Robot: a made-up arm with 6 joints.
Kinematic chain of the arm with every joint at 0, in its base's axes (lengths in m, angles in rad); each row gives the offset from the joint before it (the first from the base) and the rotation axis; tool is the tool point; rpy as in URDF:
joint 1: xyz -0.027 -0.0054 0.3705 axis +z
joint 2: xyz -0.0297 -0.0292 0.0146 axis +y
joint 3: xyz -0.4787 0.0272 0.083 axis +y
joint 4: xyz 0.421 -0.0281 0.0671 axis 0.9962 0 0.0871
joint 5: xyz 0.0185 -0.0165 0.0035 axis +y
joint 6: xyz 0.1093 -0.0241 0.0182 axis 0.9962 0 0.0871
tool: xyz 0.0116 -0.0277 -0.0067 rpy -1.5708 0 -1.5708
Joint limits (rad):
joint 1: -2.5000..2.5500
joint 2: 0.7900..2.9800
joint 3: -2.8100..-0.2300
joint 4: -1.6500..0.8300
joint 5: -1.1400..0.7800
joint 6: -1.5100..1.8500
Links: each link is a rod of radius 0.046 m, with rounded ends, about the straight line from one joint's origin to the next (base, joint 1, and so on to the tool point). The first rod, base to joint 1, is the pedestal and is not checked.
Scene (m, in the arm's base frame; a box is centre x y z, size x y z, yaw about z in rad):
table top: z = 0
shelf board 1: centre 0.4 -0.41 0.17 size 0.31 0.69 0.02 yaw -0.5
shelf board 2: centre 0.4 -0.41 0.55 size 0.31 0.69 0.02 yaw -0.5
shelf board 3: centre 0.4 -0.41 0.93 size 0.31 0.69 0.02 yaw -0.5
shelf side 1: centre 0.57 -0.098 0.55 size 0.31 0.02 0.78 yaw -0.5
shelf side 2: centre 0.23 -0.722 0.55 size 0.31 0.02 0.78 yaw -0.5
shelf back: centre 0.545 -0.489 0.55 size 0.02 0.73 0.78 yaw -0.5
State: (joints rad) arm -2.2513 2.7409 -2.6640 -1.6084 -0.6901 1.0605
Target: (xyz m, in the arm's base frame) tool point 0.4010 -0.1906 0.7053
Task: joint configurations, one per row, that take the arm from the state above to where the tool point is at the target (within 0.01 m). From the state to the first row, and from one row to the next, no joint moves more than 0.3 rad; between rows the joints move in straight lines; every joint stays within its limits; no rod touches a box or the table.
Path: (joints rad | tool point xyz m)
1: -2.1924 2.4819 -2.3859 -1.5404 -0.5832 0.9173 | -0.5655 -0.7949 0.6911
2: -2.1336 2.2228 -2.1077 -1.4724 -0.4762 0.7741 | -0.4947 -0.7607 0.7888
3: -2.0747 1.9638 -1.8296 -1.4044 -0.3693 0.6309 | -0.4181 -0.6991 0.8622
4: -2.0158 1.7048 -1.5515 -1.3364 -0.2624 0.4877 | -0.3424 -0.6147 0.9062
5: -1.9570 1.4457 -1.2734 -1.2684 -0.1554 0.3445 | -0.2738 -0.5141 0.9172
6: -1.8981 1.1867 -0.9952 -1.2004 -0.0485 0.2013 | -0.2167 -0.4056 0.8937
7: -1.6441 1.1397 -0.8975 -1.2903 -0.2668 0.3951 | -0.0810 -0.4201 0.8644
8: -1.3901 1.0928 -0.7997 -1.3802 -0.4851 0.5889 | 0.0476 -0.3877 0.8296
9: -1.1361 1.0459 -0.7020 -1.4701 -0.7034 0.7827 | 0.1514 -0.3137 0.7906
10: -0.8822 0.9989 -0.6042 -1.5601 -0.9217 0.9765 | 0.2155 -0.2108 0.7485
11: -0.6282 0.9520 -0.5065 -1.6500 -1.1400 1.1703 | 0.2316 -0.0980 0.7053
12: -0.6013 1.1754 -0.6812 -1.6500 -1.1400 1.1591 | 0.3132 -0.1453 0.7169
13: -0.5744 1.3989 -0.8560 -1.6500 -1.1400 1.1480 | 0.4010 -0.1906 0.7053

